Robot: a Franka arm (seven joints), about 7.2 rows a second.
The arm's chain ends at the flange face. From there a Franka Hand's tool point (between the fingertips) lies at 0.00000 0.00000 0.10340 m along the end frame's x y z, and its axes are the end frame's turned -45 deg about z.
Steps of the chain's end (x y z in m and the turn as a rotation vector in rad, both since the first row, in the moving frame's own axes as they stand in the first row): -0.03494, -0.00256, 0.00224, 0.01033, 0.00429, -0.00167; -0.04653, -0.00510, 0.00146, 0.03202, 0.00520, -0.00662; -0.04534, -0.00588, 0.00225, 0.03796, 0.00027, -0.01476; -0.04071, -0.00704, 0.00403, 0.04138, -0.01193, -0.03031
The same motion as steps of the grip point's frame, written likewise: -0.02183, -0.02696, 0.00223, 0.00427, 0.01034, -0.00167; -0.02658, -0.03848, 0.00141, 0.01896, 0.02632, -0.00662; -0.02513, -0.03899, 0.00218, 0.02665, 0.02703, -0.01476; -0.02172, -0.03769, 0.00393, 0.03770, 0.02082, -0.03031
